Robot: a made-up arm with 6 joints.
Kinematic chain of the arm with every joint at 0, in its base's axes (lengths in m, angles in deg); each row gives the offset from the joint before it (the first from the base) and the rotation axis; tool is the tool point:
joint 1: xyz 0 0 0.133 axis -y
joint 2: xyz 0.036 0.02 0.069 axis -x
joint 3: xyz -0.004 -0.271 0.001 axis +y
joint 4: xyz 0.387 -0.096 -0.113 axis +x
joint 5: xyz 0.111 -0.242 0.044 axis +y
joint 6: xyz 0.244 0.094 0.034 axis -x
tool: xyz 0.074 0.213 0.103
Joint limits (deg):
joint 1: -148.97..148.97
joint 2: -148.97..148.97
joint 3: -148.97..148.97
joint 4: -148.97..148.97
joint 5: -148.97..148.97
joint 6: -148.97..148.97
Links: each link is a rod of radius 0.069 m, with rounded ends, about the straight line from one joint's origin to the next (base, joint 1, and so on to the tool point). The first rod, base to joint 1, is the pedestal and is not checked.
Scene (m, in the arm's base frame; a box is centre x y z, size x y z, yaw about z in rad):
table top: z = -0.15
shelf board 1: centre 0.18 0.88 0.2 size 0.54 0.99 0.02 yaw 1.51
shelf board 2: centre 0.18 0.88 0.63 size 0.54 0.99 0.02 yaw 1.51
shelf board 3: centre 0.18 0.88 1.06 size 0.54 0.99 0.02 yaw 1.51
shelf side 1: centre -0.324 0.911 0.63 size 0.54 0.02 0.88 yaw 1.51
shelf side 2: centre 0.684 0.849 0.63 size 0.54 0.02 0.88 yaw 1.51
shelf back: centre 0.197 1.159 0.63 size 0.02 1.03 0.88 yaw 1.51
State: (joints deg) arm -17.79 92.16 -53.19 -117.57 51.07 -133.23
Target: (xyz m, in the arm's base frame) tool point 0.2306 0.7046 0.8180
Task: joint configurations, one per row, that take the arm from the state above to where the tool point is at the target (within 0.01 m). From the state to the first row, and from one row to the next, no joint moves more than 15 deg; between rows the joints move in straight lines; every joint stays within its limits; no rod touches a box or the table.
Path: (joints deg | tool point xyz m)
1: -19.31 88.38 -48.79 -123.85 64.27 -136.38 | 0.4041 0.7640 0.4283
2: -20.83 84.59 -44.39 -130.13 77.47 -139.53 | 0.4101 0.6877 0.4540
3: -22.35 80.81 -39.98 -136.41 90.66 -142.67 | 0.4013 0.6044 0.4531
4: -23.87 77.02 -35.58 -142.69 103.86 -145.82 | 0.3816 0.5166 0.4268
5: -25.39 73.24 -31.18 -148.97 117.06 -148.97 | 0.3547 0.4254 0.3780
6: -20.47 65.98 -44.46 -137.74 104.14 -148.97 | 0.3104 0.4430 0.6075
7: -15.55 58.72 -57.74 -126.50 91.22 -148.97 | 0.2116 0.3929 0.8181
8: -12.48 64.65 -59.17 -117.42 79.67 -143.39 | 0.2239 0.4909 0.8563
9: -9.41 70.57 -60.59 -108.34 68.12 -137.82 | 0.2319 0.5975 0.8566
10: -6.34 76.50 -62.01 -99.26 56.57 -132.24 | 0.2306 0.7046 0.8180

